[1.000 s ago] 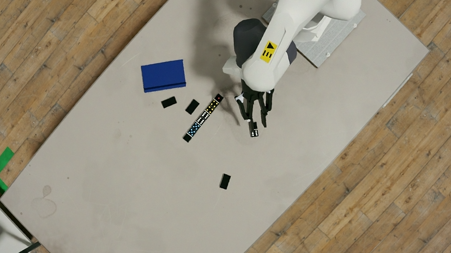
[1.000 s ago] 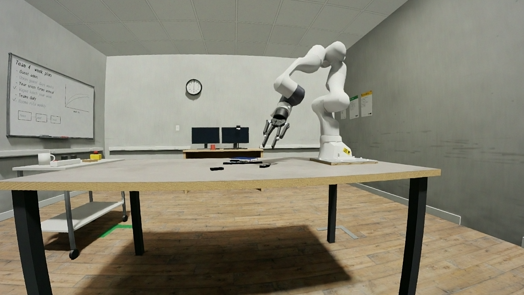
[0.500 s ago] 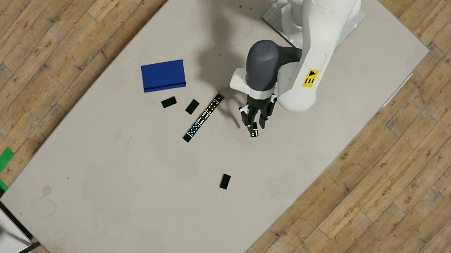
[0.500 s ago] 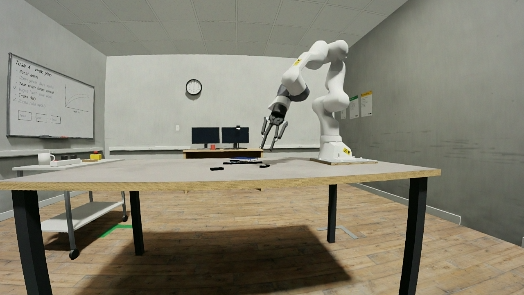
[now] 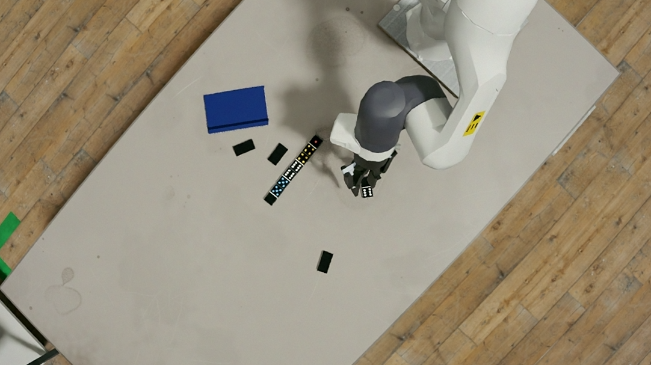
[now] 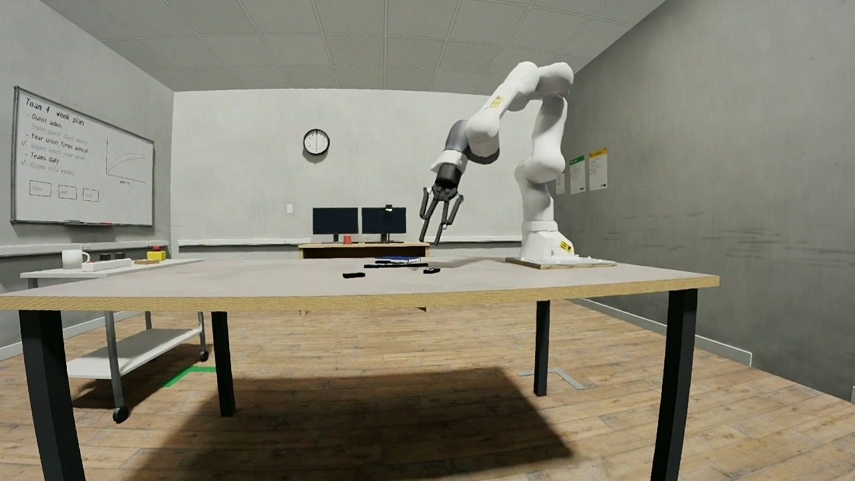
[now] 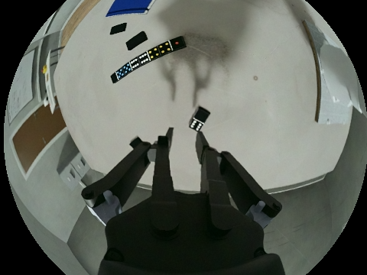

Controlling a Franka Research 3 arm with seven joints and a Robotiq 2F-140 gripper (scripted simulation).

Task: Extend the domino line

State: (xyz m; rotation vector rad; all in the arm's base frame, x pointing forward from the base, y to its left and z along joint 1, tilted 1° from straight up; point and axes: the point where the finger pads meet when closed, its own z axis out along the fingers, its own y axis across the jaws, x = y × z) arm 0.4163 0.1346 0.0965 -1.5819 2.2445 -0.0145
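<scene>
The domino is 11 cm below my hand and 2 cm to the left of it. Also, from my hand: blue book 38 cm to the right, 11 cm below, 9 cm ahead.
</scene>
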